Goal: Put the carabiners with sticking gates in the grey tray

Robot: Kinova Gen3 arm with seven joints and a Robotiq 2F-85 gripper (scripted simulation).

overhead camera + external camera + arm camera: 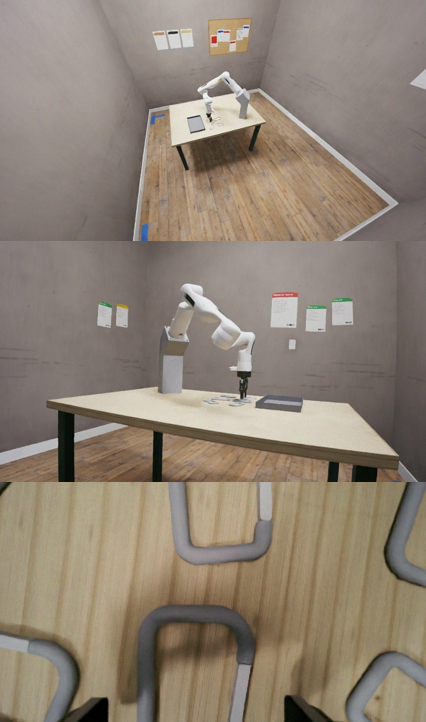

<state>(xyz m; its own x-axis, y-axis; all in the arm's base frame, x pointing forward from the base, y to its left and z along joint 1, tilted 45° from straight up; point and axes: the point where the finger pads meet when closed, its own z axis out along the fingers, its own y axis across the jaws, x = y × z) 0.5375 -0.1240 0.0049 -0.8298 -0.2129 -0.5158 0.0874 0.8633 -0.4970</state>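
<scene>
The carabiner gate lies 20 mm to the left of my hand, 20 mm below it and 10 mm ahead of it. The rest, counted from my hand: grey tray 190 mm ahead, 40 mm to the right, 20 mm below.
</scene>
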